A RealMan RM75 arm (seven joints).
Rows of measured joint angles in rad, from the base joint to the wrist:
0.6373, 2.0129, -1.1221, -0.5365, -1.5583, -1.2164, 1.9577
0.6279, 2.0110, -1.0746, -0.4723, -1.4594, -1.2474, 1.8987
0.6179, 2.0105, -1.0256, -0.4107, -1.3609, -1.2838, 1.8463
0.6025, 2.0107, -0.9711, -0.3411, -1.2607, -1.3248, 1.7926
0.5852, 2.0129, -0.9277, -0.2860, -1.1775, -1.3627, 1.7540
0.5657, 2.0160, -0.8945, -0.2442, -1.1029, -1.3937, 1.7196
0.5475, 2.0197, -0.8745, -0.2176, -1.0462, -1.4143, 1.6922
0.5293, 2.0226, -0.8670, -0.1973, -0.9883, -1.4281, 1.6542
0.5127, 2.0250, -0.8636, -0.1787, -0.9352, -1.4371, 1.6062
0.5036, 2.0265, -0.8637, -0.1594, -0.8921, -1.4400, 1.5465
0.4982, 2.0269, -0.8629, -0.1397, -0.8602, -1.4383, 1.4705
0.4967, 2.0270, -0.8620, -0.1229, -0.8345, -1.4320, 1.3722
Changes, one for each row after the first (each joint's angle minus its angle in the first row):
-0.0094, -0.0019, 0.0475, 0.0642, 0.0989, -0.0310, -0.0590
-0.0194, -0.0024, 0.0965, 0.1258, 0.1974, -0.0674, -0.1114
-0.0348, -0.0022, 0.1510, 0.1954, 0.2976, -0.1084, -0.1651
-0.0521, 0.0000, 0.1944, 0.2505, 0.3808, -0.1463, -0.2037
-0.0716, 0.0031, 0.2276, 0.2923, 0.4554, -0.1773, -0.2381
-0.0898, 0.0068, 0.2476, 0.3189, 0.5121, -0.1979, -0.2655
-0.1080, 0.0097, 0.2551, 0.3392, 0.5700, -0.2117, -0.3035
-0.1246, 0.0121, 0.2585, 0.3578, 0.6231, -0.2207, -0.3515
-0.1337, 0.0136, 0.2584, 0.3771, 0.6662, -0.2236, -0.4112
-0.1391, 0.0140, 0.2592, 0.3968, 0.6981, -0.2219, -0.4872
-0.1406, 0.0141, 0.2601, 0.4136, 0.7238, -0.2156, -0.5855

